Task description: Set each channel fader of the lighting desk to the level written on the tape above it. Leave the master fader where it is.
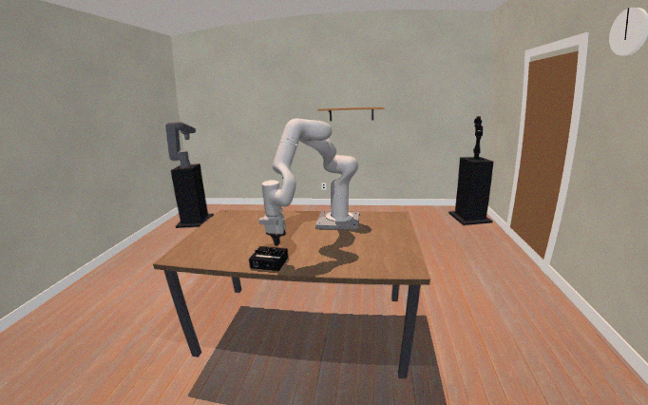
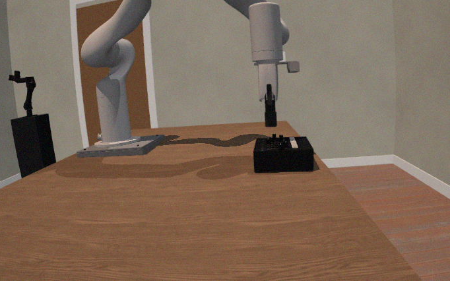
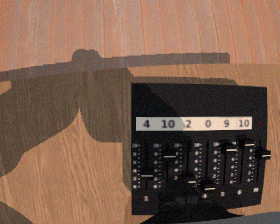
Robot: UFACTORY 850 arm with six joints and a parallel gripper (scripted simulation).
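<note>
Now: hand 11 cm to the left of the master fader, 5 cm above it and 1 cm past it.
</note>
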